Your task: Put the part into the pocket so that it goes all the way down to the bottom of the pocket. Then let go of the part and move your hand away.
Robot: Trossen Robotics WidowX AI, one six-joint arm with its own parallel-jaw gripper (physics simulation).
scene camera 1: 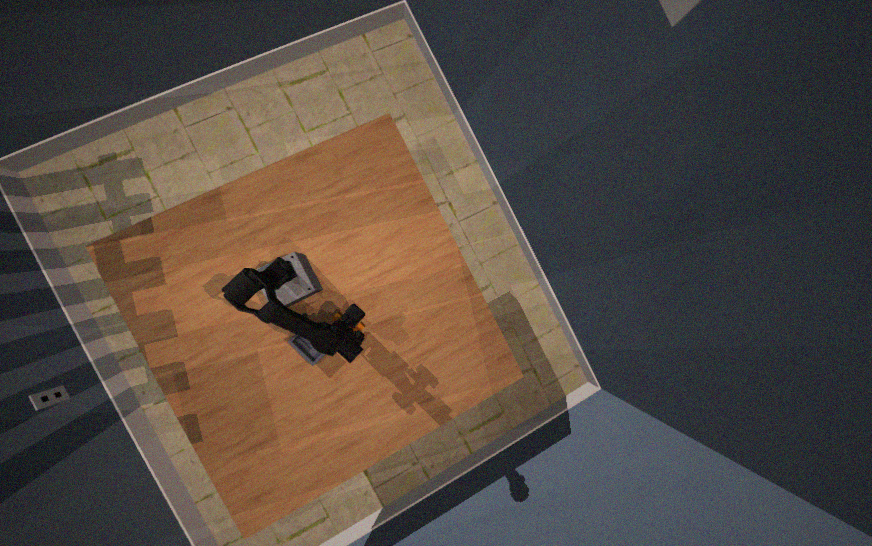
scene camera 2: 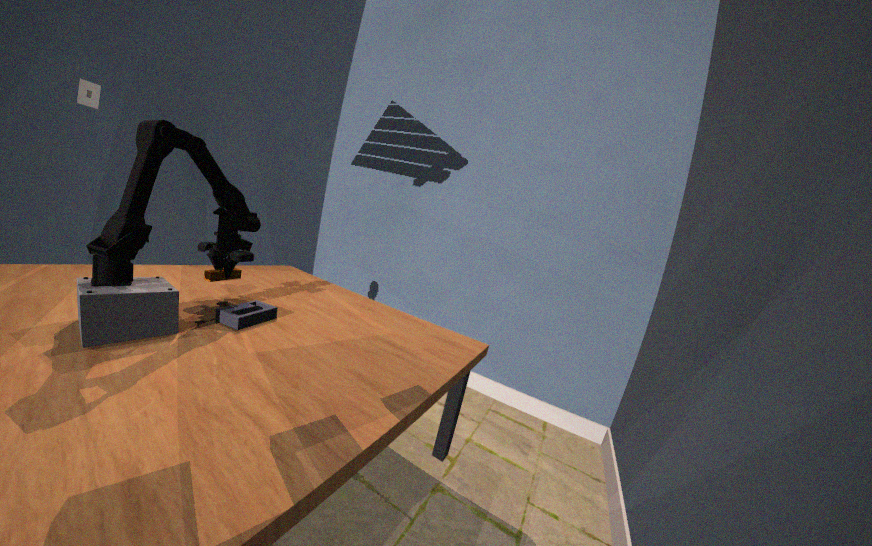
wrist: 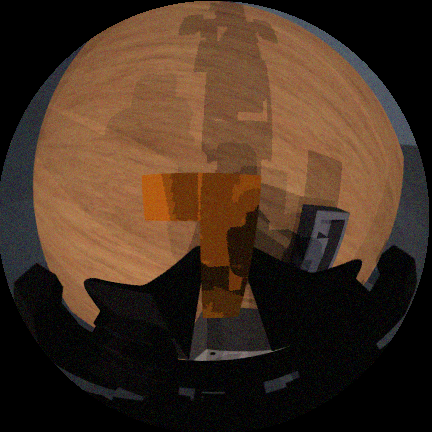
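Where they show: gripper, between the fingertips: (scene camera 1: 346, 324) (scene camera 2: 223, 277) (wrist: 221, 249); arm's base, origin of its link: (scene camera 1: 285, 272) (scene camera 2: 111, 282).
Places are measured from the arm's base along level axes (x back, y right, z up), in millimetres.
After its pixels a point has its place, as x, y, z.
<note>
The part is an orange L-shaped piece (scene camera 1: 359, 326) @(-299, -161, 3) (scene camera 2: 232, 275) @(-299, -108, -14) (wrist: 220, 200) @(-311, -134, 2). My gripper (scene camera 1: 350, 331) @(-273, -115, -21) (scene camera 2: 224, 268) @(-273, -115, -21) (wrist: 221, 249) @(-273, -115, -21) is shut on the long arm of the part and holds it raised above the table. In the wrist view its short arm points left at the far end. The grey block with the pocket (scene camera 1: 314, 360) @(-351, 68, -69) (scene camera 2: 257, 320) @(-299, 109, -93) (wrist: 312, 250) @(-286, 32, -69) sits on the table, to the right of the part in the wrist view. The part is apart from the block. The pocket opens upward; its bottom is dark and partly hidden by the right finger in the wrist view.
The grey box under the arm's base (scene camera 1: 305, 292) @(-99, -34, -4) (scene camera 2: 128, 315) @(-23, 100, -46) (wrist: 235, 330) @(-109, -14, -46) stands close to the pocket block. The wooden table (scene camera 1: 386, 192) @(163, -473, -105) (scene camera 2: 289, 385) @(-229, 424, -105) carries both, and shadows of the arm fall across it. One table corner shows in scene camera 2.
</note>
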